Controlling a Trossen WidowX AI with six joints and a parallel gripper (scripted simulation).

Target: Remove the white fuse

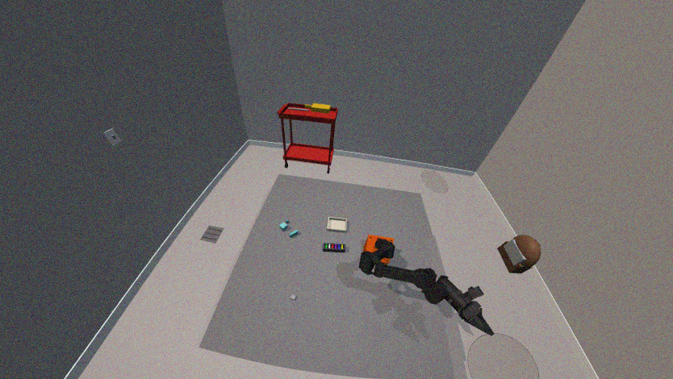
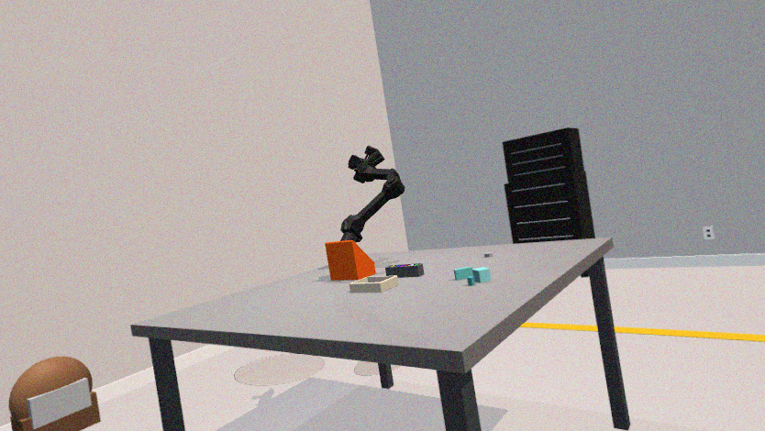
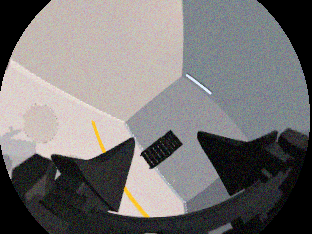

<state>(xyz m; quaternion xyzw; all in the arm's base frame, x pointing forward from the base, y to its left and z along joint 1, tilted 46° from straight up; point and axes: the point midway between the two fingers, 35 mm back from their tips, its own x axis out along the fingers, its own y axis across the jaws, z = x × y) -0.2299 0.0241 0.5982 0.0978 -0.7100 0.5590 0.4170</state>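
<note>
My gripper tip is now 600 mm short of the white fuse, 470 mm above it and 420 mm to the left of it. The rest, counted from my gripper tip: shallow beige tray 610 mm to the right, 600 mm ahead, 490 mm below.
</note>
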